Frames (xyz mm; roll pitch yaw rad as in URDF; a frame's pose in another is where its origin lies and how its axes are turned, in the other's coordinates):
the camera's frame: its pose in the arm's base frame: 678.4 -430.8 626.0 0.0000 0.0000 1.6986
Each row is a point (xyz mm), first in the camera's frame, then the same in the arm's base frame.
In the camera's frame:
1: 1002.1 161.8 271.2
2: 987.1 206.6 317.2
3: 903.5 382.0 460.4
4: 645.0 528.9 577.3
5: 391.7 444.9 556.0
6: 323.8 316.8 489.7
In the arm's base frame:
1: 390.2 542.5 897.2
2: 347.7 521.9 943.2
3: 184.4 416.6 1086.4
4: 71.6 141.5 1203.3
5: 187.2 -99.0 1182.0
6: 322.9 -150.0 1115.7

